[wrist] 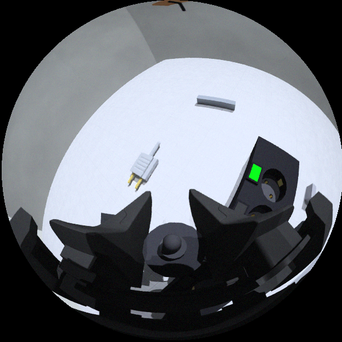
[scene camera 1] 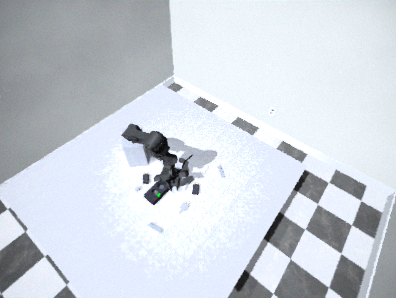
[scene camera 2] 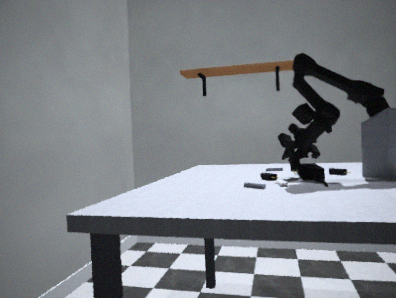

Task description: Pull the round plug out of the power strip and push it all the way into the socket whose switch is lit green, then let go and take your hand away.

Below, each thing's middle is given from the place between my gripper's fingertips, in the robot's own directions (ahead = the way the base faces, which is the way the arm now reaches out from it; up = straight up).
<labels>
The round black plug (wrist: 173, 249) lies 3 cm behind my hand and 4 cm to the left of it. From my hand the other things lie so: black power strip (wrist: 267, 161) (8 cm behind, 9 cm to the left, 4 cm below).
</labels>
